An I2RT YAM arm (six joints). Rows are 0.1 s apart.
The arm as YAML. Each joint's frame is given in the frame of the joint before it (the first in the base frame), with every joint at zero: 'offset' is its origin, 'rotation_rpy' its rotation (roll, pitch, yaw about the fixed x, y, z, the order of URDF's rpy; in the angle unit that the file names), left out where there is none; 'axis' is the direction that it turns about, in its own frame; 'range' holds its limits. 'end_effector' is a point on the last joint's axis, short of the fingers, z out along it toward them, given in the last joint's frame.
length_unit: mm
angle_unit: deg
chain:
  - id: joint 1
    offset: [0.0, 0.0, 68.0]
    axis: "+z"
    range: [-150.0, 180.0]
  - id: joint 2
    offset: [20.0, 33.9, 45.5]
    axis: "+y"
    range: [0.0, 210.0]
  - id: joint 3
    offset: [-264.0, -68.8, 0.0]
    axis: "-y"
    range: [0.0, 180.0]
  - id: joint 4
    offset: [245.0, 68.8, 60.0]
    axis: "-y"
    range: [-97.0, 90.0]
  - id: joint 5
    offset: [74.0, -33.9, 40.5]
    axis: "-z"
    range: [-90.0, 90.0]
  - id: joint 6
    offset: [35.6, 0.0, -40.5]
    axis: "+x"
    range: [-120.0, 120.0]
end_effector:
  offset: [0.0, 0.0, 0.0]
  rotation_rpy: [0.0, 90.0, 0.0]
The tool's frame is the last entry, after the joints.
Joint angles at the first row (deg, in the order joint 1, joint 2, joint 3, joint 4, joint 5, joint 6):
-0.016 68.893 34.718 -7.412 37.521 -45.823
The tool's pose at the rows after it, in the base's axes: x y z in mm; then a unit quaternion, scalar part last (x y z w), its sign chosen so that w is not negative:
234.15 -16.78 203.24 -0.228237 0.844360 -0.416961 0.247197
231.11 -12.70 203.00 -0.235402 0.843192 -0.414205 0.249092
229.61 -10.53 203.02 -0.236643 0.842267 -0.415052 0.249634
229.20 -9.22 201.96 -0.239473 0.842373 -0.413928 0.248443
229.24 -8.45 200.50 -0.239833 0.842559 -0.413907 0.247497
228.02 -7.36 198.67 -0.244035 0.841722 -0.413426 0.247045
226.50 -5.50 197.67 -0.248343 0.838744 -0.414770 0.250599
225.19 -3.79 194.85 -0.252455 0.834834 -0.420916 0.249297
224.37 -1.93 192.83 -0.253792 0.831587 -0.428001 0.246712
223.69 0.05 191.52 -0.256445 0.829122 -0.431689 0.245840
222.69 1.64 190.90 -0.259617 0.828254 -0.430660 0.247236
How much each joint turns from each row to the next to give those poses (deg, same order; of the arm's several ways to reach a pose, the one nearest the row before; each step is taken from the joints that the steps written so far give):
1.167 -1.059 -0.746 -0.386 -0.408 -0.413
1.037 -0.825 -0.436 -0.693 0.065 0.180
0.612 -0.388 -0.203 -0.303 0.445 0.254
0.340 0.050 -0.123 -0.168 0.060 0.094
0.215 0.213 -0.174 0.161 0.182 0.179
0.290 -0.145 -0.488 0.237 -0.022 -0.215
0.511 -0.426 -0.640 0.694 0.123 -0.391
0.565 -0.050 -0.857 1.088 0.842 -0.623
0.639 0.094 -0.541 0.705 1.183 -0.263
0.609 0.025 -0.361 0.406 0.699 -0.175
0.436 -0.208 -0.252 0.003 0.002 0.019

